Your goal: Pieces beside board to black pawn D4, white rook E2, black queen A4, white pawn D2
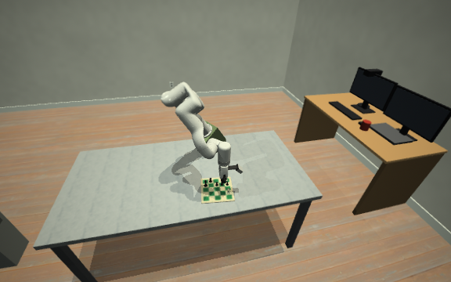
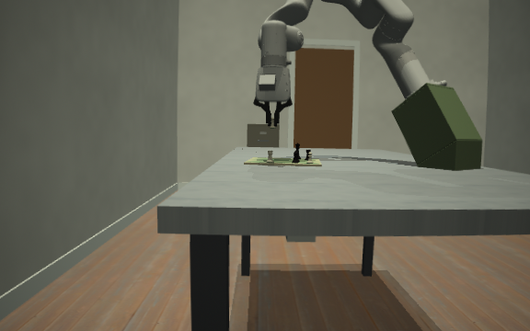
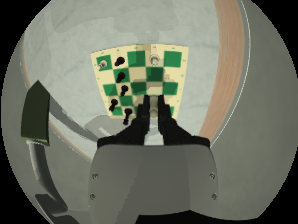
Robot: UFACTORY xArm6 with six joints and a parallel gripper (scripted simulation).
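Right now my hand is 11 cm above the white rook, 4 cm to the right of it and 1 cm short of it. Also, from my hand: chessboard (13 cm below, 4 cm behind, 3 cm to the right); then black queen (10 cm to the right, 10 cm below, 9 cm behind).
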